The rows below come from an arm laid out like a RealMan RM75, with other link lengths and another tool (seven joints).
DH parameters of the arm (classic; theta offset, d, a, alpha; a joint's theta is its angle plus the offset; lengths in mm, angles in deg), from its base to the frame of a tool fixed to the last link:
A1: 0 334.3 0 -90
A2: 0 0 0 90
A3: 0 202.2 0 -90
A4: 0 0 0 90
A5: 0 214.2 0 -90
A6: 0 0 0 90
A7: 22.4 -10.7 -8 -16.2
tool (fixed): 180 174.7 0 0
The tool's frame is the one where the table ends.
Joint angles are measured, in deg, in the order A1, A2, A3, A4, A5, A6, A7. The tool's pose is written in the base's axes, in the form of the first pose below.
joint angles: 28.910 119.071 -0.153 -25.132 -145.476 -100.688 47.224
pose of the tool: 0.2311 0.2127 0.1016 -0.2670 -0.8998 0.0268 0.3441
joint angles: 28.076 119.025 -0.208 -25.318 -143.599 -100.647 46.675
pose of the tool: 0.2333 0.2130 0.1044 -0.2650 -0.8976 0.0106 0.3521
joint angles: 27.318 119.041 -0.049 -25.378 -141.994 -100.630 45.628
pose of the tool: 0.2352 0.2127 0.1062 -0.2596 -0.8963 -0.0053 0.3594
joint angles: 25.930 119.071 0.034 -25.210 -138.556 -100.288 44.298
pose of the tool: 0.2382 0.2133 0.1097 -0.2545 -0.8908 -0.0358 0.3748
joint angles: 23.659 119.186 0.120 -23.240 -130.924 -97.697 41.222
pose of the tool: 0.2433 0.2195 0.1125 -0.2484 -0.8740 -0.1046 0.4043
